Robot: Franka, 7 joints.
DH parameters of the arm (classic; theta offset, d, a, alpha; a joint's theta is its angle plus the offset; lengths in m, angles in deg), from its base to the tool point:
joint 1: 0 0.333 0 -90
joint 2: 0 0 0 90
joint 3: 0 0.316 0.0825 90
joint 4: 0 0 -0.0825 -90
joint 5: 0 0.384 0 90
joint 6: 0 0 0.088 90
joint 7: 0 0.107 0 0
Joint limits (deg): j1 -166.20..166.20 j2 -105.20..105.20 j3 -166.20..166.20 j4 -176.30..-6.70 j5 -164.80..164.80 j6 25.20..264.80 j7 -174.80..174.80
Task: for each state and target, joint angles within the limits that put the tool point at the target. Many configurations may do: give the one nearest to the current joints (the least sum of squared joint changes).
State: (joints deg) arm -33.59 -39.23 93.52 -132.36 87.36 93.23 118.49
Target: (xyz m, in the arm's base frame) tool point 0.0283 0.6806 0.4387
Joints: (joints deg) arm -37.42 -47.38 100.24 -95.55 96.05 102.47 118.49
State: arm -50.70 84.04 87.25 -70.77 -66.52 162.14 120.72
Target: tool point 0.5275 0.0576 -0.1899
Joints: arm -46.21 105.20 42.84 -85.49 -66.33 151.03 120.72
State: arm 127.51 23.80 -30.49 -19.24 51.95 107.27 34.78
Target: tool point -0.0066 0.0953 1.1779
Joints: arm 128.19 -4.40 -27.78 -15.13 54.46 130.65 34.78
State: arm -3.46 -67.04 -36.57 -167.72 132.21 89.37 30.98
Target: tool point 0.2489 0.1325 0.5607
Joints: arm 19.03 -56.16 -7.35 -166.70 127.44 87.65 30.98
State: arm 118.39 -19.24 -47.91 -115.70 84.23 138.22 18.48
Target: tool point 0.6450 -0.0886 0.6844
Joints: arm 106.11 -43.78 -83.72 -85.98 83.21 145.99 18.48
